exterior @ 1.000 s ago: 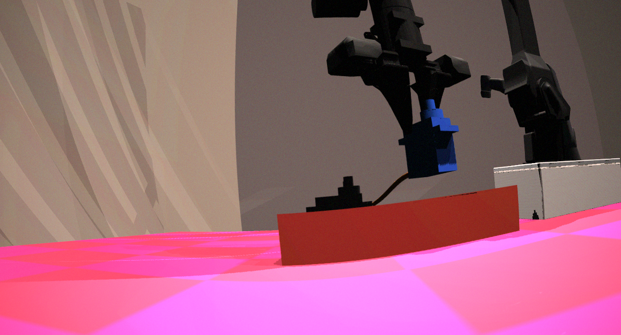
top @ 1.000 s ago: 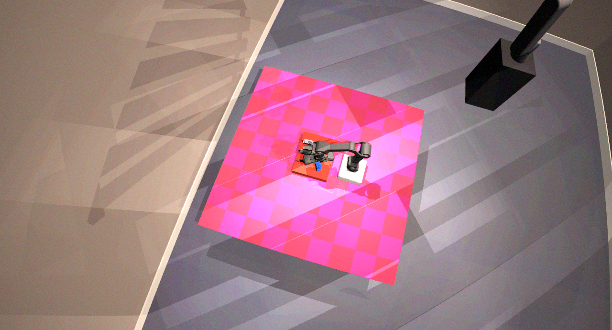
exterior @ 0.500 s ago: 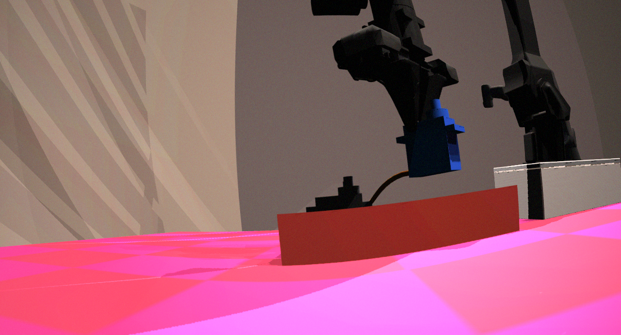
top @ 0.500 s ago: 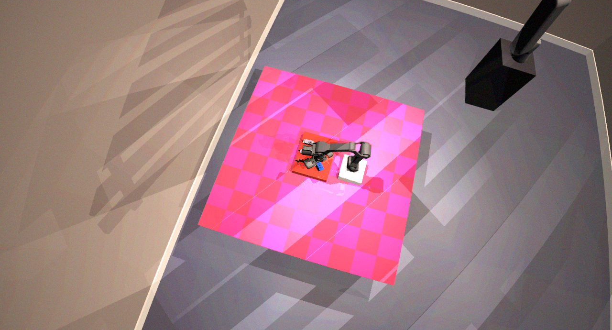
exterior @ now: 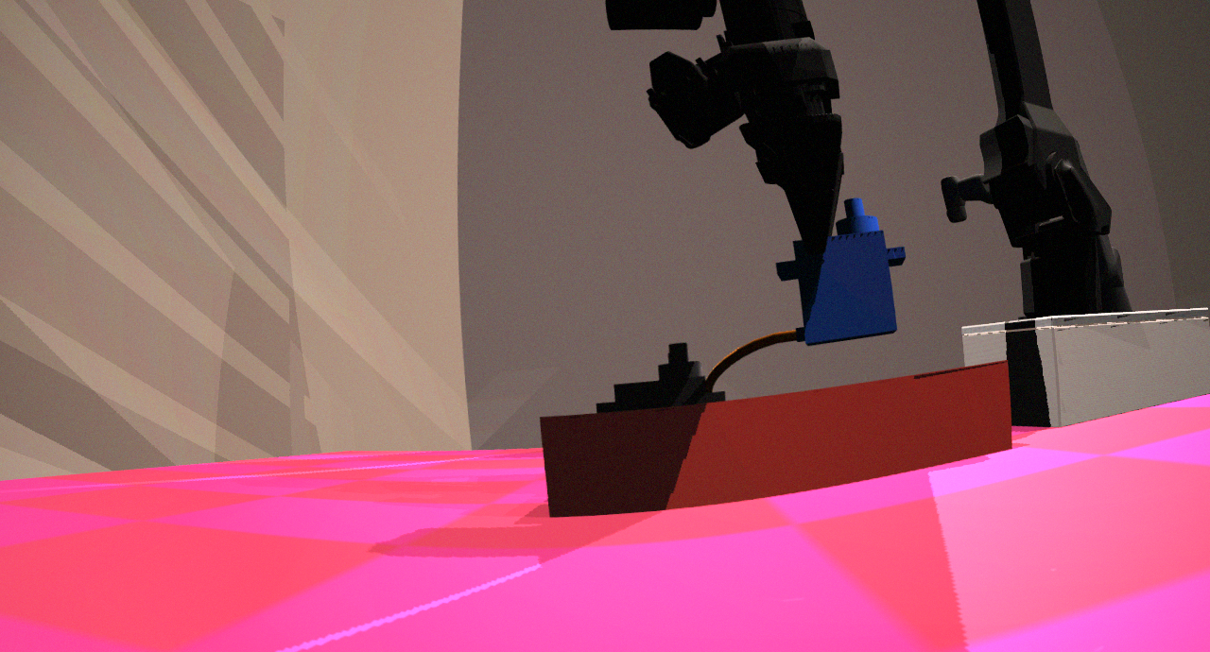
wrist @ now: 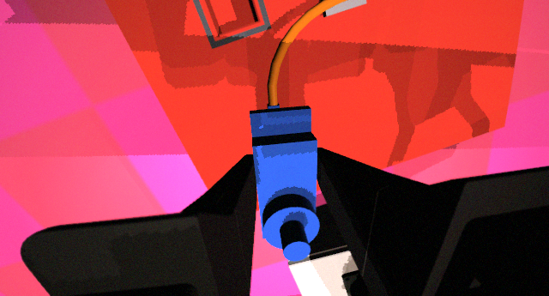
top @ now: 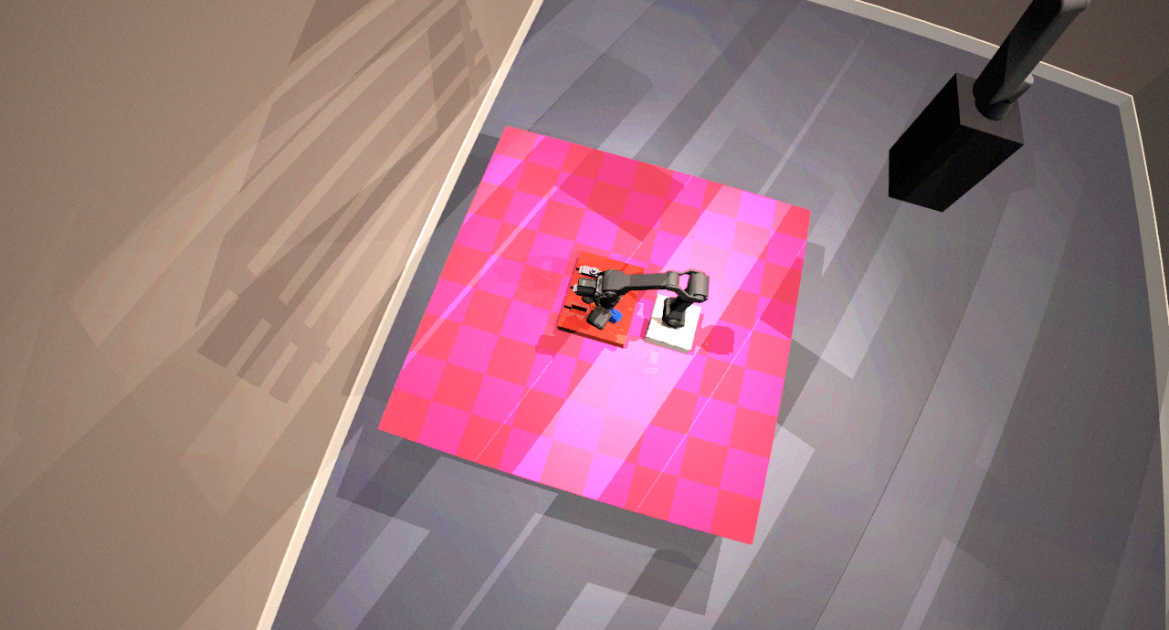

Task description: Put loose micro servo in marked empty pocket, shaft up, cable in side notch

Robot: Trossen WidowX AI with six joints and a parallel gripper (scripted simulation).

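The red deck lies 10 mm behind my gripper tip, 70 mm to the right of it and 100 mm below it.
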